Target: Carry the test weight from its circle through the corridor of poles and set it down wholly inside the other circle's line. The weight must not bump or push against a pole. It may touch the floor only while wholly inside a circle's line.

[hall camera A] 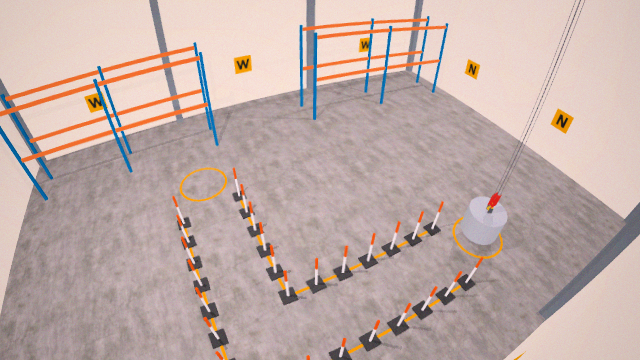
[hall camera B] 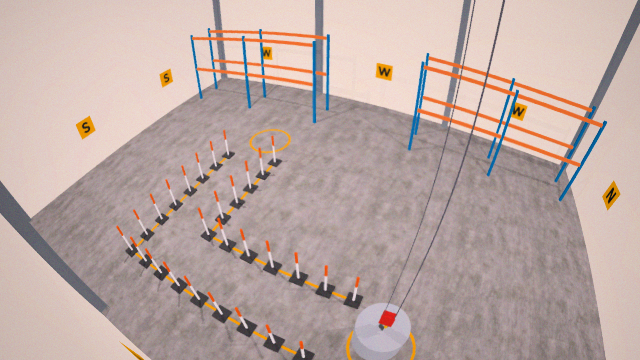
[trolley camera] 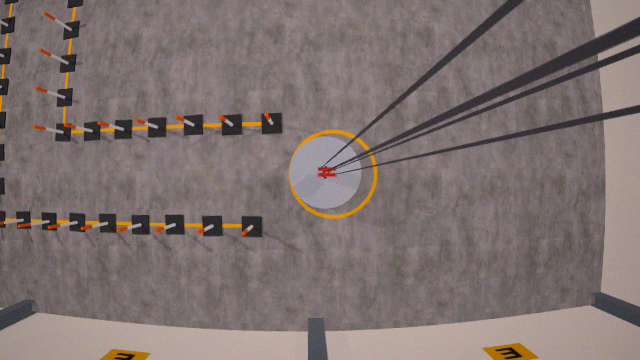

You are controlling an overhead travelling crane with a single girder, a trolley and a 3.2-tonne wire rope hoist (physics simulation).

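The pale grey round test weight (hall camera A: 482, 227) (hall camera B: 370, 340) (trolley camera: 325, 195) hangs upright from the red hook block (hall camera A: 492, 202) (hall camera B: 386, 320) (trolley camera: 327, 172), a little above the floor. It is over the left part of its orange circle (hall camera A: 482, 257) (hall camera B: 414, 345) (trolley camera: 334, 217) in the trolley view, its edge over the line there. The corridor's mouth lies to the left, between an end pole (hall camera A: 437, 216) (hall camera B: 356, 288) (trolley camera: 269, 118) and another end pole (hall camera A: 474, 270) (hall camera B: 302, 348) (trolley camera: 247, 230). The weight is apart from both. The other circle (hall camera A: 180, 186) (hall camera B: 250, 141) lies at the corridor's far end.
The two pole rows run along orange floor lines and turn one corner. One blue and orange rack (hall camera A: 113, 125) (hall camera B: 314, 82) and a second rack (hall camera A: 315, 75) (hall camera B: 497, 150) stand by the W wall. Slanting ropes cross the trolley view to the right.
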